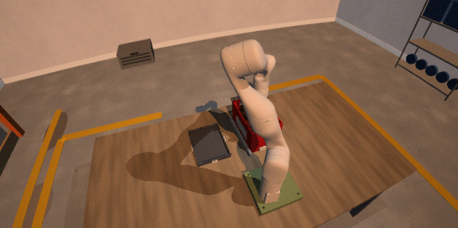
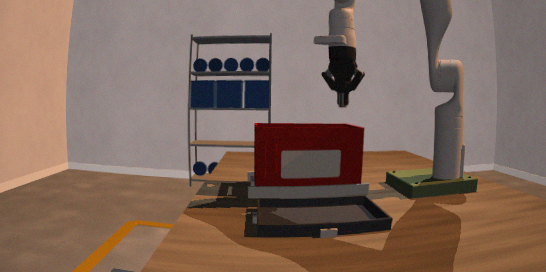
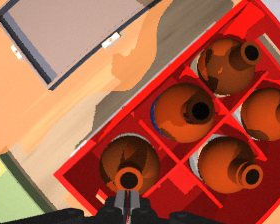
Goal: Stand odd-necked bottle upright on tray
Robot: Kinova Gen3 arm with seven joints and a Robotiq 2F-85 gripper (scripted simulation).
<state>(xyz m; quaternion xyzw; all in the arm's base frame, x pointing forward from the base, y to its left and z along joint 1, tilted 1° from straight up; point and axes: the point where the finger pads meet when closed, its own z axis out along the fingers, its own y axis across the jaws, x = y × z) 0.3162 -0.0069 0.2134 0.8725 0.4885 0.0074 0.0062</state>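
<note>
Now: the red crate 100 mm ahead of my hand, 20 mm to the right of it and 160 mm below it. From my hand the other things lie so: dark tray (40 mm ahead, 270 mm to the left, 230 mm below).
</note>
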